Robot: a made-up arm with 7 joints. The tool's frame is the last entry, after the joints.
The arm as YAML. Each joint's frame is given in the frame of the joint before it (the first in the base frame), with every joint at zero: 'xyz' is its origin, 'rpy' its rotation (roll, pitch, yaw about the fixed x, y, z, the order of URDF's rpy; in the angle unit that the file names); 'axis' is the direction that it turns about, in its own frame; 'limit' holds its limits. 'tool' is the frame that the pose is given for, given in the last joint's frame.
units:
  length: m
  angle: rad
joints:
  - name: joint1
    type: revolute
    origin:
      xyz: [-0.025, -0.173, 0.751]
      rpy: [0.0, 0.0, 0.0]
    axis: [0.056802, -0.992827, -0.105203]
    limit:
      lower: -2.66
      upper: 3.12
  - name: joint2
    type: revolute
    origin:
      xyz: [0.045, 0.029, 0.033]
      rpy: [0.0, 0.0, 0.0]
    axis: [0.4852, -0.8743, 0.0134]
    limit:
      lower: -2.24
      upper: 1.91
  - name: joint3
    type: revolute
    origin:
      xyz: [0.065, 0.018, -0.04]
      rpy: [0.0, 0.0, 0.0]
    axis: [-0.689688, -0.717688, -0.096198]
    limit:
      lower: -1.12
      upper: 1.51
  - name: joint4
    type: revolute
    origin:
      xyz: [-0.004, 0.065, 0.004]
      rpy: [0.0, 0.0, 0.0]
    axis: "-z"
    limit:
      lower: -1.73
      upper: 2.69
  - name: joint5
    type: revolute
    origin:
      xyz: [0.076, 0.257, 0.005]
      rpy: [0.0, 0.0, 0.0]
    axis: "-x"
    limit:
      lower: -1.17
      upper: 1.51
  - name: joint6
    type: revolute
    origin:
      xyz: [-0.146, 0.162, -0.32]
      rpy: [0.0, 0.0, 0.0]
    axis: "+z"
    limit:
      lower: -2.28
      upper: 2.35
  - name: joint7
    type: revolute
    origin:
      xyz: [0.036, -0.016, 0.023]
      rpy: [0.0, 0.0, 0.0]
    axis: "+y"
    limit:
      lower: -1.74
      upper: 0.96
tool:
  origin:
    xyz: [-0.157, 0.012, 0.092]
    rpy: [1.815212, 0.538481, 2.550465]
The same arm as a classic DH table. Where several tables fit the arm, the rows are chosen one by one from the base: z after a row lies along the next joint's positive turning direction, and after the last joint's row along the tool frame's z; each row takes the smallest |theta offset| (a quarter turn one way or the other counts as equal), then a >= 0, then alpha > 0; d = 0 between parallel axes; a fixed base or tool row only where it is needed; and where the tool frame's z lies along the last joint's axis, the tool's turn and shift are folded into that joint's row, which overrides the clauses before.
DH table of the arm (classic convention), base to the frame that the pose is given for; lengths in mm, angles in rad. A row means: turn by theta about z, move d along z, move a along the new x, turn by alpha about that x. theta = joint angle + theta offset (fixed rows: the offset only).
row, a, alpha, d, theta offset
base (fixed), -34.8, 1.6762, 769.1, 0.0571
joint1, -17.9, -0.4642, 37.8, -1.327
joint2, 46.8, 1.275, 151, -0.16
joint3, -47.9, 1.4744, -108.1, 1.5273
joint4, -257, -1.5708, -4.7, 0.8053
joint5, -162, -1.5708, 70, 0
joint6, 36, -1.5708, -297, 1.5708
joint7, 39.3, -0.743, 189.4, -1.2586
tool (fixed), 0, 0, -262.6, -2.356
Joint limits (rad, base to tool): -2.66..3.12 -2.24..1.91 -1.12..1.51 -1.73..2.69 -1.17..1.51 -2.28..2.35 -1.74..0.96

